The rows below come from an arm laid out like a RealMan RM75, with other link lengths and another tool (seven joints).
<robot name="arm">
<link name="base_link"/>
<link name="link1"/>
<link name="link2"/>
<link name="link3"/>
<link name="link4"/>
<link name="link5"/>
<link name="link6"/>
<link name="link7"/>
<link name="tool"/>
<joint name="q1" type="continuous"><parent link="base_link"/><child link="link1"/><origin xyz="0.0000 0.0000 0.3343" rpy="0.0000 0.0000 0.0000"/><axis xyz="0 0 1"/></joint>
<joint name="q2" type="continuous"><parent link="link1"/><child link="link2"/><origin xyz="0.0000 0.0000 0.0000" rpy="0.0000 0.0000 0.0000"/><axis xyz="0 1 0"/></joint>
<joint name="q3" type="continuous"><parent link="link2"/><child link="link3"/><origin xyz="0.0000 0.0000 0.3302" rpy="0.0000 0.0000 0.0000"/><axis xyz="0 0 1"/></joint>
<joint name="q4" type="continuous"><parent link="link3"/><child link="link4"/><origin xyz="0.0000 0.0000 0.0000" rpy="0.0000 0.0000 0.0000"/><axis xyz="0 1 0"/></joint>
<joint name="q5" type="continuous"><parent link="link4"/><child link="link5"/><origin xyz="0.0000 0.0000 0.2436" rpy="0.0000 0.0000 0.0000"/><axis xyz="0 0 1"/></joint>
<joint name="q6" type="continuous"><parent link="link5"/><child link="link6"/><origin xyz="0.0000 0.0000 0.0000" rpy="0.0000 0.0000 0.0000"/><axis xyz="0 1 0"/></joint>
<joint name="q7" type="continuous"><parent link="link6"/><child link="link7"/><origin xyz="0.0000 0.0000 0.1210" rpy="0.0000 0.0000 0.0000"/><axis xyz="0 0 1"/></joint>
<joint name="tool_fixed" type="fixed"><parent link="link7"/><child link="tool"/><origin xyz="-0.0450 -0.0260 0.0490" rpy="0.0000 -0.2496 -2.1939"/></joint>
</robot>
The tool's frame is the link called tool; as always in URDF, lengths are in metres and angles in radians. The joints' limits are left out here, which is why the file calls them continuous.
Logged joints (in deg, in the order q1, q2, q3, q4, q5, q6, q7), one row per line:
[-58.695, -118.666, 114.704, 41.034, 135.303, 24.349, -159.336]
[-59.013, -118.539, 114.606, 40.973, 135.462, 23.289, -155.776]
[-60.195, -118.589, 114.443, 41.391, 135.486, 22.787, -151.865]
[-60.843, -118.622, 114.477, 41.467, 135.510, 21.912, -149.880]
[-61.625, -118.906, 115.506, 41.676, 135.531, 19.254, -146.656]
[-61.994, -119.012, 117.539, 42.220, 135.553, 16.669, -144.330]
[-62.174, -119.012, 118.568, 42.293, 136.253, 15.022, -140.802]
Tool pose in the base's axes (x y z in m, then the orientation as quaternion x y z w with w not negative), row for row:
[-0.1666, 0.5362, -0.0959, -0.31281, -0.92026, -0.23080, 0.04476]
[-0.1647, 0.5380, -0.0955, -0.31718, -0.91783, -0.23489, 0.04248]
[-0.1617, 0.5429, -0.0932, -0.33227, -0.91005, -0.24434, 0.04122]
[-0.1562, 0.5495, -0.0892, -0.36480, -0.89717, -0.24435, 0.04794]
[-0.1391, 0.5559, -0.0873, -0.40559, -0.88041, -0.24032, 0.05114]
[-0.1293, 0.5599, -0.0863, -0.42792, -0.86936, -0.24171, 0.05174]
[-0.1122, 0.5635, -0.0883, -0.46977, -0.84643, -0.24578, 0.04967]
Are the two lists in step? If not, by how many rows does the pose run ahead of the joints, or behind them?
The pose runs 2 rows behind the joints: the pose in row i belongs to the joints in row i - 2.
